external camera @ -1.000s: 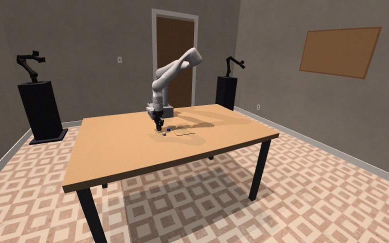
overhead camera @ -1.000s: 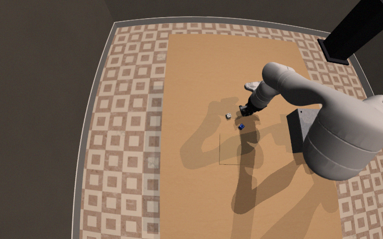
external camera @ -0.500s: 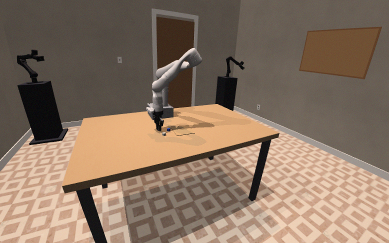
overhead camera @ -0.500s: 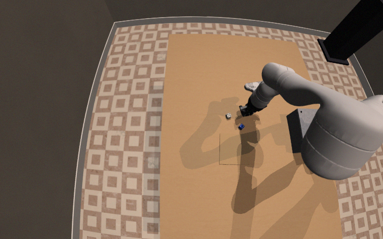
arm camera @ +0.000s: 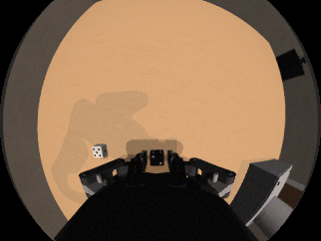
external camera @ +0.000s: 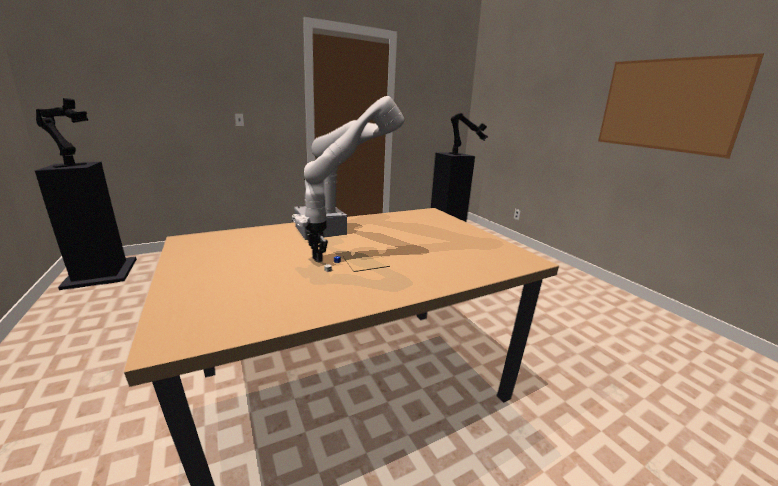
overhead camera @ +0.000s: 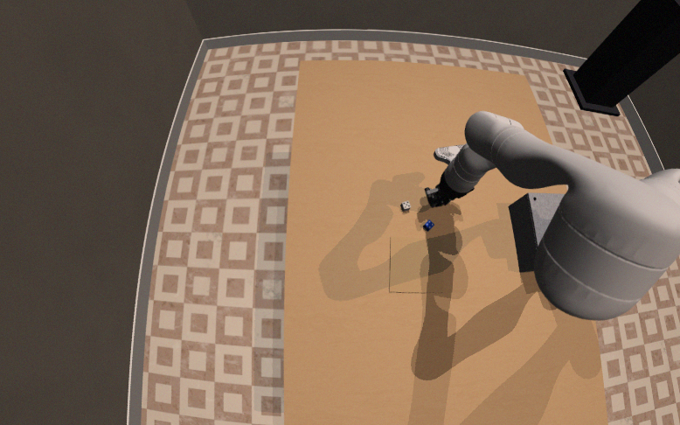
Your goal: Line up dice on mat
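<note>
Now: the black die 10 mm below my hand. Also, from my hand: blue die: 70 mm to the left, 40 mm ahead, 10 mm below; mat: 170 mm to the left, 70 mm ahead, 20 mm below; white die: 100 mm ahead, 10 mm to the left, 10 mm below.
</note>
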